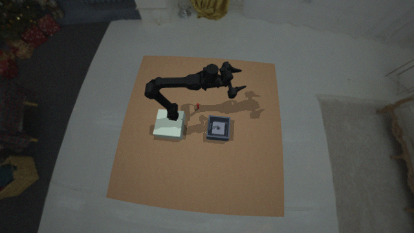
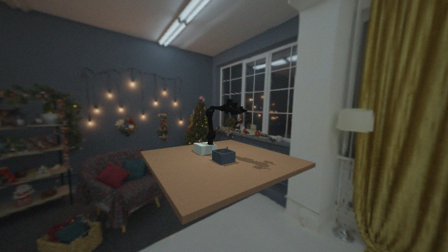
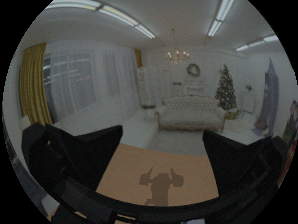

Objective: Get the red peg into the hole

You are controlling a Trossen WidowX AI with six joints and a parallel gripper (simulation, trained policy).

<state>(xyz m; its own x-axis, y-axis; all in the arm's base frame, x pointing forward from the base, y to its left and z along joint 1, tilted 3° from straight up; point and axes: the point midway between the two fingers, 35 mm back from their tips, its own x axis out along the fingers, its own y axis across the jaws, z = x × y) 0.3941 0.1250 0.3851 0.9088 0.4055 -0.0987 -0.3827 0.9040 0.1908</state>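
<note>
My gripper tip is now 270 mm past the red peg, 20 mm to the left of it and 430 mm above it. Round my gripper tip: plate (80 mm behind, 170 mm to the right, 420 mm below); dark blue box (80 mm behind, 170 mm to the right, 440 mm below).
</note>
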